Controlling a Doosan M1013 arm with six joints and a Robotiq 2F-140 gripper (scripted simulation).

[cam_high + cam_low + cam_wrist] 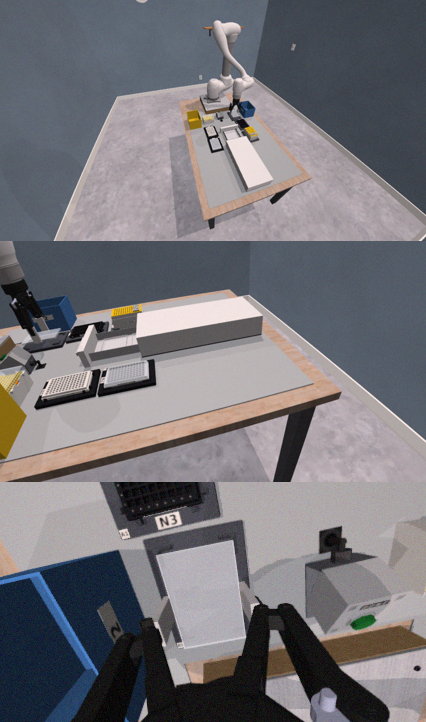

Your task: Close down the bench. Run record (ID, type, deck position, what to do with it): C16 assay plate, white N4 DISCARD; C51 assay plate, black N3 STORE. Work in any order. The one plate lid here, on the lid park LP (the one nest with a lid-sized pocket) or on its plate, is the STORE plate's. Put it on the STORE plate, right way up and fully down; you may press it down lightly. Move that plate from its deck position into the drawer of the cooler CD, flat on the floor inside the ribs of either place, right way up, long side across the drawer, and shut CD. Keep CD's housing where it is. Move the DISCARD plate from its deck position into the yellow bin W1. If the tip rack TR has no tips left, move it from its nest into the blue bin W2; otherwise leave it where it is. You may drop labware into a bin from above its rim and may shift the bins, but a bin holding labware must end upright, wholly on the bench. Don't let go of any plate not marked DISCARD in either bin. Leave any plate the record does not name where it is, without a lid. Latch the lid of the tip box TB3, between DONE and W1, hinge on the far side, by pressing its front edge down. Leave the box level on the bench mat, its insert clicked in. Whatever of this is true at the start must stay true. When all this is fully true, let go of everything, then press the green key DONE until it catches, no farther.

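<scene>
My gripper is now 160 mm short of the black plate, 50 mm to the right of it and 40 mm above it. The rest, counted from my hand: blue bin W2: 160 mm to the left, 30 mm behind, 20 mm below; then grey plate lid: 20 mm below; then green DONE key: 190 mm to the right, 30 mm behind, 10 mm above.
</scene>
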